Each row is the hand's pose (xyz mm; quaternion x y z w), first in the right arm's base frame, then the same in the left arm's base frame.
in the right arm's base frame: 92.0 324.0 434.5 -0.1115 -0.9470 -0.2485 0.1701
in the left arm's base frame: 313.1 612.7 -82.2 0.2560 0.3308 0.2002 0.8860
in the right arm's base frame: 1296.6 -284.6 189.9 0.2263 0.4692 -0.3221 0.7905
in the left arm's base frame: -827.2 -128.2 97.3 0.5177 -0.6774 -0.2642 0.4509
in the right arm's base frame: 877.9 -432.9 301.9 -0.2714 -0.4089 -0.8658 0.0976
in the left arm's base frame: -542.3 -55.8 -254.1 -0.4826 0.0874 0.4709 0.7333
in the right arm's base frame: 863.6 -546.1 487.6 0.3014 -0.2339 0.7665 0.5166
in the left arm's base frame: -632.0 30.4 -433.1 -0.7076 -0.6093 0.2127 0.2877
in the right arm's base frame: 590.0 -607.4 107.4 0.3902 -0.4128 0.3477 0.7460
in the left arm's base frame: -263.9 -265.6 -426.2 -0.4188 -0.9037 0.0884 0.0007
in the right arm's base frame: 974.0 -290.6 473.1 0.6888 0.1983 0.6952 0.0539
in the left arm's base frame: -651.9 147.8 -181.1 -0.3385 -0.2906 0.7240 0.5261
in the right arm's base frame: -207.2 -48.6 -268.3 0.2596 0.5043 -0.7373 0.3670
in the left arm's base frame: 738.5 -116.8 -177.3 0.9112 -0.3371 -0.1423 0.1892
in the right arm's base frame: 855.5 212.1 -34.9 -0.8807 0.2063 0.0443 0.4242
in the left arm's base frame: -213.4 48.3 386.9 -0.1700 0.0939 -0.9437 0.2679
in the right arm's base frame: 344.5 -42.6 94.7 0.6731 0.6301 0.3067 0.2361
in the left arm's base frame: 116.2 88.6 -95.3 0.1817 -0.3486 0.5181 0.7596
